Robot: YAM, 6 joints.
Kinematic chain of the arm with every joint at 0, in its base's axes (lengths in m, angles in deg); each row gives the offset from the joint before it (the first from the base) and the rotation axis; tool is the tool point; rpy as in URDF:
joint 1: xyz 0 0 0.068 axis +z
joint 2: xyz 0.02 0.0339 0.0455 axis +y
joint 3: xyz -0.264 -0.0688 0 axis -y
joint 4: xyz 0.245 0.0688 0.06 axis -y
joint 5: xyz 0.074 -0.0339 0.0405 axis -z
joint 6: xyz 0.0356 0 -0.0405 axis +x
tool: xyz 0 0 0 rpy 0 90 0
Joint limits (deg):
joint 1: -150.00..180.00
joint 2: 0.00..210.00
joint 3: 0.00..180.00
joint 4: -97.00..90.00
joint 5: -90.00..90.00
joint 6: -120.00..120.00
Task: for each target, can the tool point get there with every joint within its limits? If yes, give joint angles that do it. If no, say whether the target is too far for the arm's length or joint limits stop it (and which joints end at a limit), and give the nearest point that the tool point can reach.
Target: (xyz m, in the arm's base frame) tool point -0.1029 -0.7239 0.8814
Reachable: no: too far | nearest point -0.0627 -0.4408 0.5727 | short by 0.421 m
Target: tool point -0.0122 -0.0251 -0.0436
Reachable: yes | joints 133.60 184.71 29.51 -37.66 -47.25 70.78
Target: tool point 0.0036 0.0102 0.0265
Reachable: yes | joints -8.38 158.54 16.40 -45.41 -17.34 22.60
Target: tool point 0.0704 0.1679 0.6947
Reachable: yes | joints 57.52 107.82 164.80 35.85 -59.95 -61.35
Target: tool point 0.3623 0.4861 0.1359
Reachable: yes | joints 53.19 176.60 147.14 72.64 -1.83 27.09
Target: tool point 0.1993 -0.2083 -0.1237
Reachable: yes | joints -39.86 170.85 86.74 -68.13 64.57 -57.09
